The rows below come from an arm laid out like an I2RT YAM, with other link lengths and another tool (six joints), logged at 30 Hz.
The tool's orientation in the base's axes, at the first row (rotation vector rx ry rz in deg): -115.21, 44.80, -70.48
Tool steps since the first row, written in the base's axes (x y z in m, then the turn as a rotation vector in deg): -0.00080, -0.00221, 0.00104, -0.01, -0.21, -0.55; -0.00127, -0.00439, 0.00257, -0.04, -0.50, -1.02; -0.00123, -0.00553, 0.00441, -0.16, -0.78, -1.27; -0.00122, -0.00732, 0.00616, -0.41, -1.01, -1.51; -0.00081, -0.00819, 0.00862, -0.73, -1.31, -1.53; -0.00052, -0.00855, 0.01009, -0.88, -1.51, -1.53; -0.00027, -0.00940, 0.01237, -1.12, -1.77, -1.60; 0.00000, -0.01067, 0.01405, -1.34, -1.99, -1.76; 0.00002, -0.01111, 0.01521, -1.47, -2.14, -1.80; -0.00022, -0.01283, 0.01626, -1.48, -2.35, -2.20; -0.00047, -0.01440, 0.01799, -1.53, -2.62, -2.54; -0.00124, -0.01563, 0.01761, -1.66, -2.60, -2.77
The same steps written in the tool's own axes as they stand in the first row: 0.00192, 0.00067, -0.00157, -0.13, 0.56, 0.14; 0.00420, 0.00090, -0.00301, -0.17, 1.10, 0.21; 0.00605, 0.00017, -0.00387, -0.14, 1.49, 0.13; 0.00833, -0.00009, -0.00486, -0.18, 1.85, -0.06; 0.01044, -0.00153, -0.00554, -0.09, 2.10, -0.41; 0.01160, -0.00249, -0.00587, 0.01, 2.25, -0.59; 0.01354, -0.00377, -0.00663, 0.07, 2.50, -0.84; 0.01549, -0.00433, -0.00725, 0.07, 2.79, -1.03; 0.01644, -0.00497, -0.00773, 0.12, 2.93, -1.17; 0.01821, -0.00469, -0.00869, 0.06, 3.37, -1.08; 0.02022, -0.00502, -0.00986, 0.07, 3.81, -1.07; 0.02065, -0.00386, -0.01070, -0.12, 4.00, -1.10
